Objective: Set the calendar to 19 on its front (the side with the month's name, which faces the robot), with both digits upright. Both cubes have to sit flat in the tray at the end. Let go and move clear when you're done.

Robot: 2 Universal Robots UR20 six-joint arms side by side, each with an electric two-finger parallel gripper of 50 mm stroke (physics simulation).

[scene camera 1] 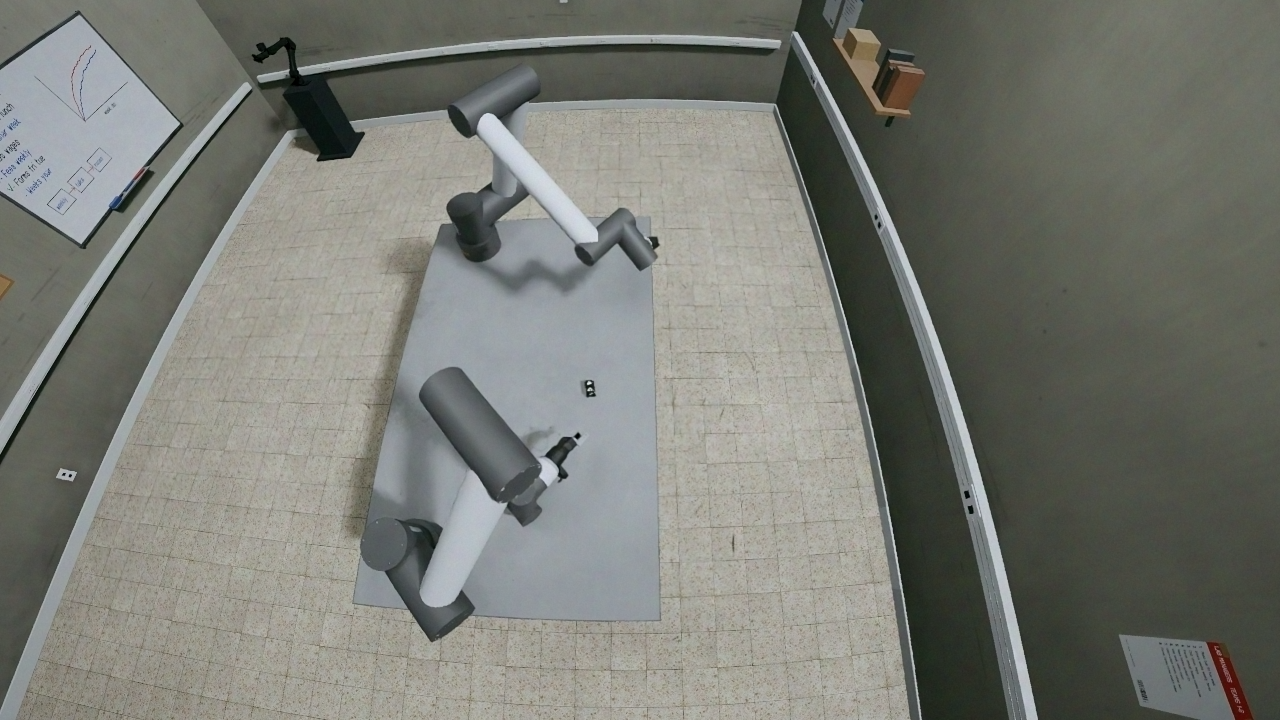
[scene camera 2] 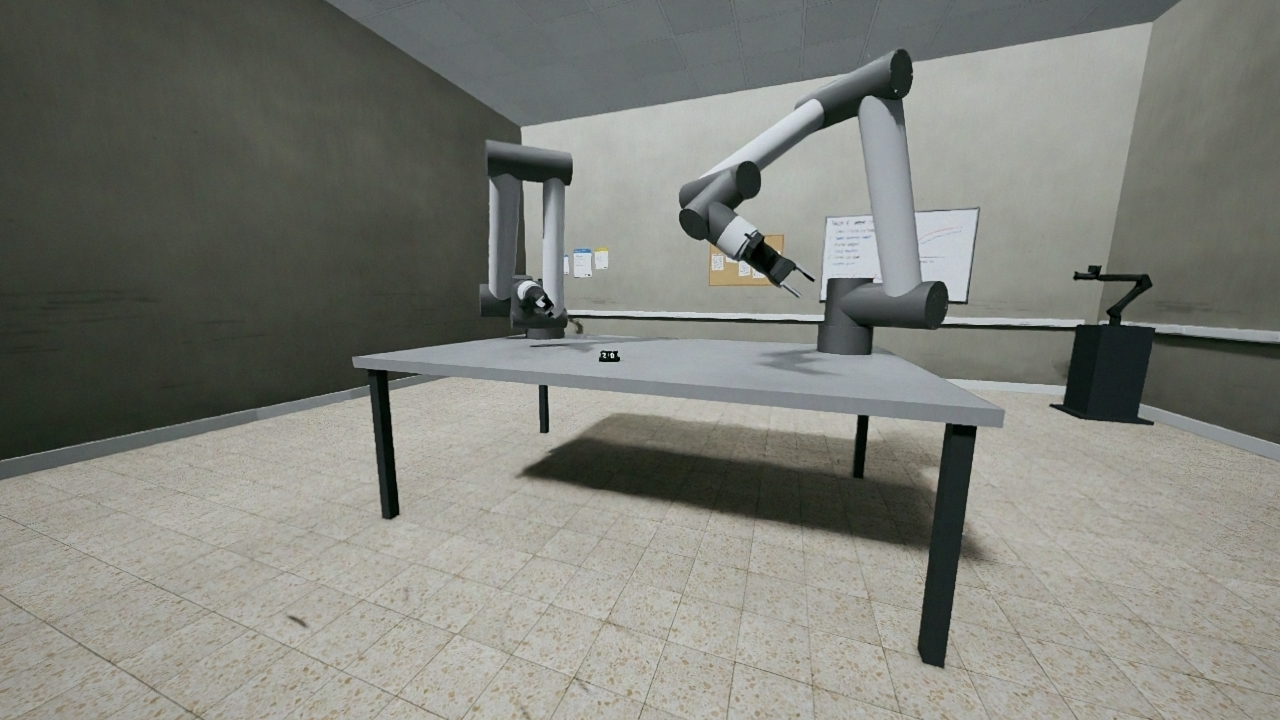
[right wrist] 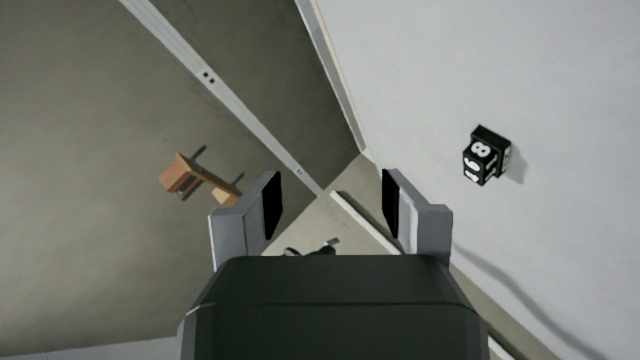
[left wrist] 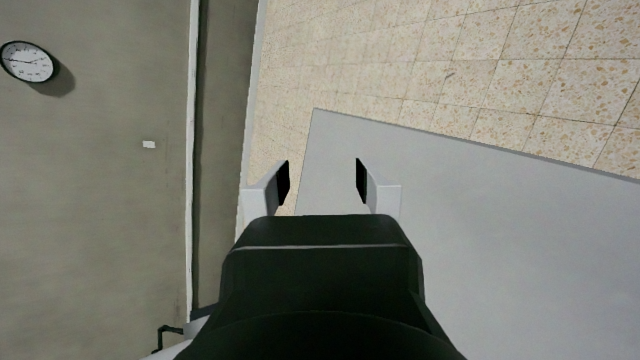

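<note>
The small black calendar [scene camera 1: 589, 388] [scene camera 2: 608, 356] [right wrist: 486, 155] stands on the grey table, with its cubes in it. In the right wrist view a white 8 shows on an upper face, and two more white characters, seen turned, show beside it; which face each is on is hard to tell. Digits in scene camera 2 are too small to read surely. The month's name cannot be read. My right gripper [scene camera 1: 578, 436] [scene camera 2: 546, 309] [right wrist: 331, 191] is open and empty, above the table, apart from the calendar. My left gripper [scene camera 1: 655, 241] [scene camera 2: 805, 286] [left wrist: 322, 173] is open and empty, high and far from it.
The grey table [scene camera 1: 519, 331] [scene camera 2: 716, 367] [left wrist: 500, 225] [right wrist: 550, 75] carries both arm bases. The right arm's large dark elbow [scene camera 1: 478, 434] hangs over the table beside the calendar in scene camera 1. A dark pedestal [scene camera 1: 324, 120] [scene camera 2: 1109, 371] stands on the floor away from the table.
</note>
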